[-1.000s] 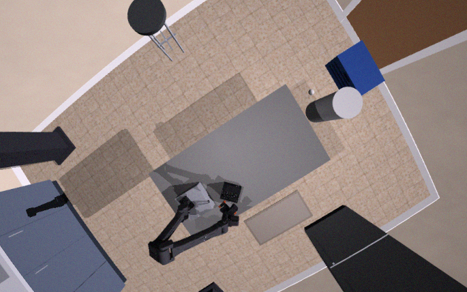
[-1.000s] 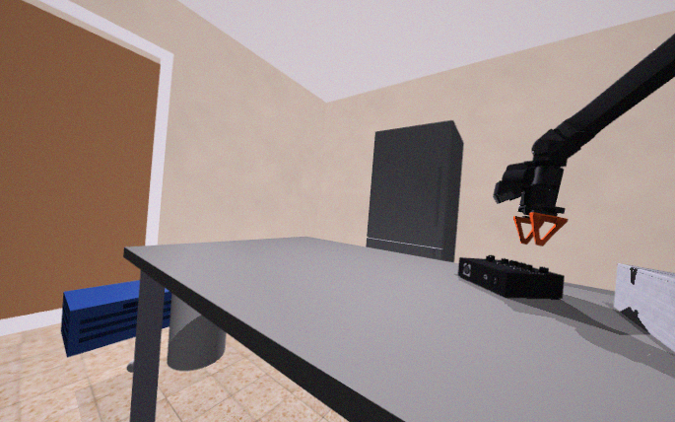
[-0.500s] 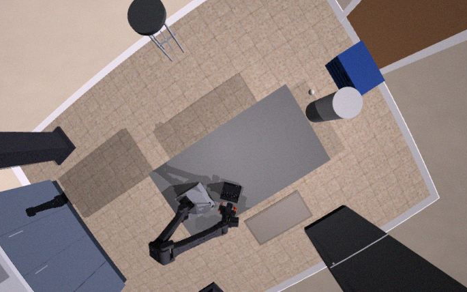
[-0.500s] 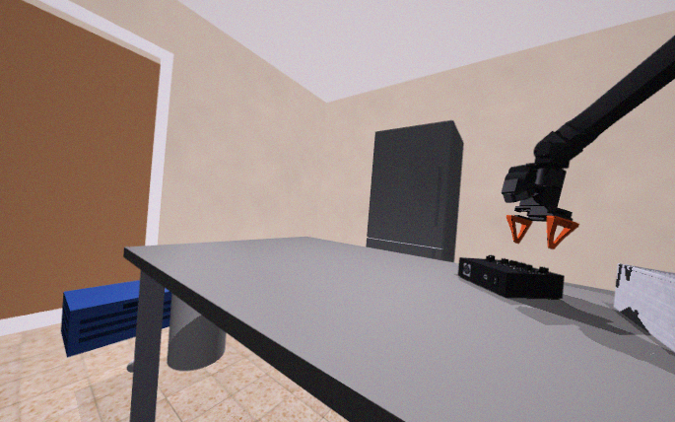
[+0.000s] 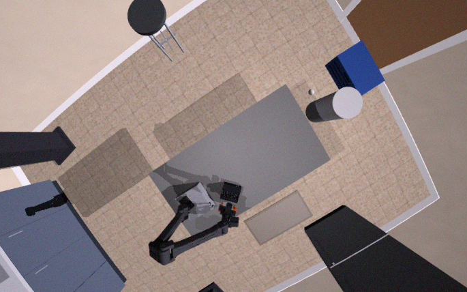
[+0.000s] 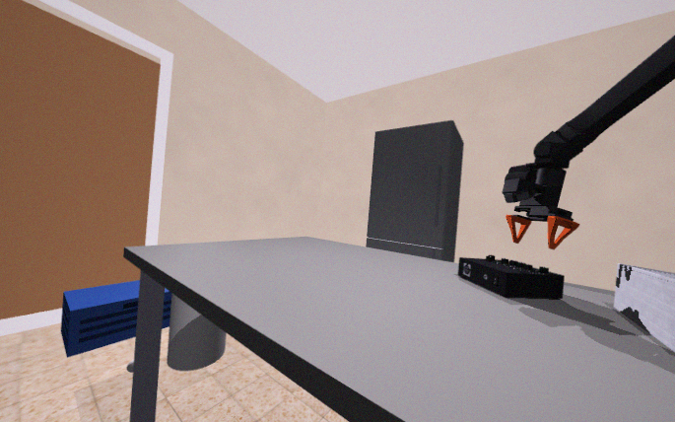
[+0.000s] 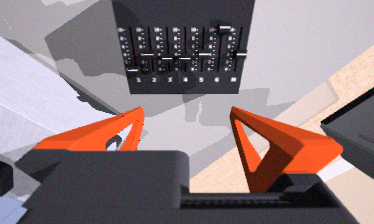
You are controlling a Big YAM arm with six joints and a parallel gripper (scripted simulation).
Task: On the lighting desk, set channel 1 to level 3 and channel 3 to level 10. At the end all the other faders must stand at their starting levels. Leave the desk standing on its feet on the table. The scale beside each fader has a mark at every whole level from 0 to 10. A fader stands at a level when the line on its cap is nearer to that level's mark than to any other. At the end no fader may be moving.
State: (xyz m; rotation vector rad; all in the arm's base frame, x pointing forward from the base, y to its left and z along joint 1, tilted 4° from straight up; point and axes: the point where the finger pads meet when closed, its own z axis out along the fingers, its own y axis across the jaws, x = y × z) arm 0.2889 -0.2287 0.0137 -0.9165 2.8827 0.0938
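Now: hand 1 cm past the channel 1 fader cap, 8 cm to the right of it and 5 cm above it. Round my hand: channel 3 cap 3 cm ahead, 5 cm to the left, 5 cm below.
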